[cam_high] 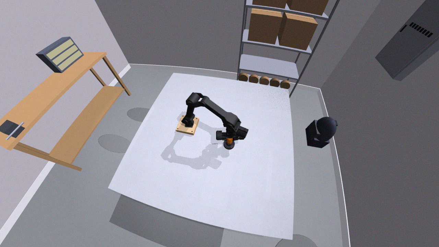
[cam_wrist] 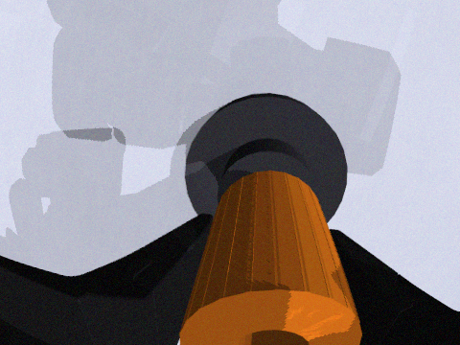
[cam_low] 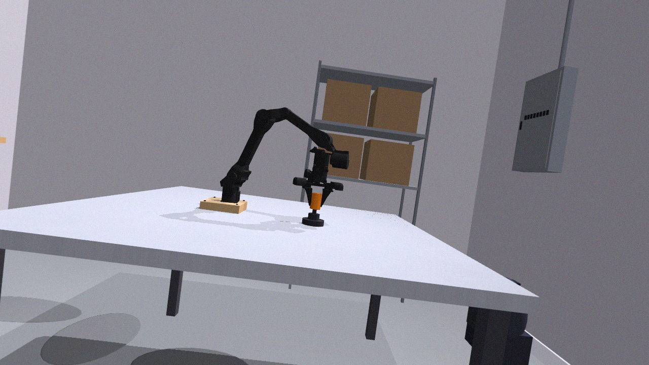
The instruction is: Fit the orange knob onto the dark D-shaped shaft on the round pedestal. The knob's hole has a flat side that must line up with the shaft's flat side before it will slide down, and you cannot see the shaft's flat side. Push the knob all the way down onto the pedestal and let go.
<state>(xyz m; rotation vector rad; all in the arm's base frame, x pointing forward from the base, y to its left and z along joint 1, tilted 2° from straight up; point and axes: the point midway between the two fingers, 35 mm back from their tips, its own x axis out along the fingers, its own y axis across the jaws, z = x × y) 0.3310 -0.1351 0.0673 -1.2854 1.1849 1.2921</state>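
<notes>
My gripper tip is 2 cm below the orange knob. From my gripper tip the other things lie so: dark round pedestal: 4 cm below.
</notes>
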